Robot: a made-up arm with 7 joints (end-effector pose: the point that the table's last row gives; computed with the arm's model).
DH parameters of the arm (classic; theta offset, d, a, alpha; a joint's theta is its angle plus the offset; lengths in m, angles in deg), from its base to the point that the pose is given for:
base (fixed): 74.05 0 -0.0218 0
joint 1: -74.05 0.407 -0.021 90
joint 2: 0 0.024 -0.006 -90
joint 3: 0 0.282 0.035 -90
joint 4: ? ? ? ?
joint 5: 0 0.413 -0.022 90
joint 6: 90 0.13 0.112 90
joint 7: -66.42 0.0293 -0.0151 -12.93
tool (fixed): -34.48 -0.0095 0 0
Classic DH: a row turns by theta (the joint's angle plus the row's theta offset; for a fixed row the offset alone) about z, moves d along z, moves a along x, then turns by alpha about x.
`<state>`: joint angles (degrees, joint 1 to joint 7).
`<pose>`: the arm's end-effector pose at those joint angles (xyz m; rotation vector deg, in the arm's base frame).
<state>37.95 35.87 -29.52 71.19 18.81 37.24 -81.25</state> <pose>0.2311 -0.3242 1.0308 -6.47 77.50 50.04</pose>
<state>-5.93 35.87 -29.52 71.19 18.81 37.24 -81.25</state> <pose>-0.0453 -0.4039 1.0308 22.14 71.65 12.85</pose>
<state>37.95 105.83 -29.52 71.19 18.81 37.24 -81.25</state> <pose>-0.2421 -0.6933 0.6409 3.11 5.47 61.46</pose>
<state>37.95 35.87 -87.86 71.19 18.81 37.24 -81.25</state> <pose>0.0148 -0.6952 0.7425 54.30 75.34 27.61</pose>
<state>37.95 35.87 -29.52 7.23 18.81 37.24 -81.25</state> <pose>-0.3087 -0.4581 1.0510 -7.27 15.64 31.62</pose>
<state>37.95 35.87 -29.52 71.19 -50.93 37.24 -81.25</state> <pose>0.1103 -0.2458 1.1464 -3.88 89.15 -25.80</pose>
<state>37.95 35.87 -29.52 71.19 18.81 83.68 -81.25</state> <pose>0.1426 -0.3579 1.0030 7.90 34.24 38.07</pose>
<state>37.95 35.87 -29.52 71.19 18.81 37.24 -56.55</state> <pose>0.2320 -0.3249 1.0243 14.63 77.10 67.40</pose>
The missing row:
joint 4: 0 0.036 -0.013 90
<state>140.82 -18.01 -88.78 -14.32 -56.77 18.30 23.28</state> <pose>-0.2846 -0.0661 1.1208 42.58 18.78 91.79</pose>
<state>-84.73 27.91 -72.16 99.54 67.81 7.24 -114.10</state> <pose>-0.5576 -0.1268 0.5504 65.62 32.17 -13.85</pose>
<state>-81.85 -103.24 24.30 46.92 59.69 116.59 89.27</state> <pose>0.0499 -0.4232 -0.0595 42.53 -161.54 36.57</pose>
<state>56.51 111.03 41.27 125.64 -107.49 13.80 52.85</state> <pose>-0.4607 0.0145 0.6773 32.25 -23.41 56.78</pose>
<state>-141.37 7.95 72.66 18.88 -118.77 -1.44 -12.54</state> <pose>0.2113 0.0570 1.2062 67.00 -41.38 -115.24</pose>
